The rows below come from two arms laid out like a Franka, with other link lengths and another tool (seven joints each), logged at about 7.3 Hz.
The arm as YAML. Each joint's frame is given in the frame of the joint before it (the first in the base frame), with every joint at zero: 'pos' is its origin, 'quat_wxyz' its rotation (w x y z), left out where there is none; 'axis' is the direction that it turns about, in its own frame. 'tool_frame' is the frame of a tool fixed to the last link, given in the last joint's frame.
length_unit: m
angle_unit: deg
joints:
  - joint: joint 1
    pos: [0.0, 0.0, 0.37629]
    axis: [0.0, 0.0, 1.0]
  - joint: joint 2
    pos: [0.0, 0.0, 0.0]
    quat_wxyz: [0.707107, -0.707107, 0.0, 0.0]
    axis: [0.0, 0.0, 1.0]
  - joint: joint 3
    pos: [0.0, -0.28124, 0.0]
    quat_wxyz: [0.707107, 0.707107, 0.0, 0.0]
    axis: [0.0, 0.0, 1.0]
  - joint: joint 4
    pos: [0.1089, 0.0, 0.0]
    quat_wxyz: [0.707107, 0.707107, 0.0, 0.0]
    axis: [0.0, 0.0, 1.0]
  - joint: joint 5
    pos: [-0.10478, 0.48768, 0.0]
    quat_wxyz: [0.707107, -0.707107, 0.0, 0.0]
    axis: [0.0, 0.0, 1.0]
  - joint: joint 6
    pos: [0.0, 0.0, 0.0]
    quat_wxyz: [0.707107, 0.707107, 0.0, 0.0]
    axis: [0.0, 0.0, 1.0]
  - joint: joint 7
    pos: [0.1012, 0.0, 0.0]
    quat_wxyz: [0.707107, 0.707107, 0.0, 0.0]
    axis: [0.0, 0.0, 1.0]
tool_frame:
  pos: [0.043, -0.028, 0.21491]
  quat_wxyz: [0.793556, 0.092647, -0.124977, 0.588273]
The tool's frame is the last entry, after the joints.
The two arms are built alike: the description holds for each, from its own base.
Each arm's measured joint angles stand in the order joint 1, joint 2, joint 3, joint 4, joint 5, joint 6, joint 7.
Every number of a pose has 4 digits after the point.
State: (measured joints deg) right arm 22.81 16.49 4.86 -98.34 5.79 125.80 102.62; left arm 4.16 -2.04 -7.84 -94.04 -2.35 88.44 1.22
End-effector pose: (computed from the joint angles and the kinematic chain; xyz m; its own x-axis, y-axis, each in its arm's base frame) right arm 0.7502 0.3497 0.3131 -0.7856 -0.3835 -0.4856 -0.4862 0.8680 0.1012; left arm 0.7207 -0.0289 0.5244 0.1789 -0.9403 -0.2895 -0.9758 -0.2072 0.0698
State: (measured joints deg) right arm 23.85 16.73 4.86 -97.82 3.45 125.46 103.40; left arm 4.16 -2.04 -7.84 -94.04 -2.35 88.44 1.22
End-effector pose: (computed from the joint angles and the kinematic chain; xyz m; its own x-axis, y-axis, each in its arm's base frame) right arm 0.7472 0.3598 0.3157 -0.7698 -0.4157 -0.4844 -0.5066 0.8595 0.0674; left arm 0.7207 -0.0289 0.5244 0.1789 -0.9403 -0.2895 -0.9758 -0.2072 0.0698
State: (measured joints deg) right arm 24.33 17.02 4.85 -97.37 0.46 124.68 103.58; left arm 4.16 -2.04 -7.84 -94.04 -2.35 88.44 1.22
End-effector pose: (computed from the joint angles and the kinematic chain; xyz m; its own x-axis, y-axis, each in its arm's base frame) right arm 0.7472 0.3610 0.3164 -0.7515 -0.4584 -0.4744 -0.5305 0.8474 0.0216; left arm 0.7207 -0.0289 0.5244 0.1789 -0.9403 -0.2895 -0.9758 -0.2072 0.0698
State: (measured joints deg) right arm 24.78 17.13 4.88 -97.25 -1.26 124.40 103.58; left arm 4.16 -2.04 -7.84 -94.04 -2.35 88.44 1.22
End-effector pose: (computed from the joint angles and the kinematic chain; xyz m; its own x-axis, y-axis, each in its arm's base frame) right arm 0.7460 0.3645 0.3166 -0.7373 -0.4860 -0.4693 -0.5480 0.8364 -0.0051; left arm 0.7207 -0.0289 0.5244 0.1789 -0.9403 -0.2895 -0.9758 -0.2072 0.0698
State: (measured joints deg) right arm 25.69 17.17 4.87 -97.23 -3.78 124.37 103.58; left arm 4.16 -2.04 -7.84 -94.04 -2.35 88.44 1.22
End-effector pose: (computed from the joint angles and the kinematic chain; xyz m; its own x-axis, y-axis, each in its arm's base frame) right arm 0.7434 0.3724 0.3182 -0.7110 -0.5268 -0.4658 -0.5755 0.8166 -0.0451; left arm 0.7207 -0.0289 0.5244 0.1789 -0.9403 -0.2895 -0.9758 -0.2072 0.0698
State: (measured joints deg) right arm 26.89 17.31 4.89 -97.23 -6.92 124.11 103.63; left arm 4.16 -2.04 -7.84 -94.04 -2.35 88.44 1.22
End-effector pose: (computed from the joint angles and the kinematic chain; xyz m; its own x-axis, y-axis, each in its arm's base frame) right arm 0.7386 0.3832 0.3183 -0.6781 -0.5776 -0.4544 -0.6084 0.7881 -0.0937; left arm 0.7207 -0.0289 0.5244 0.1789 -0.9403 -0.2895 -0.9758 -0.2072 0.0698
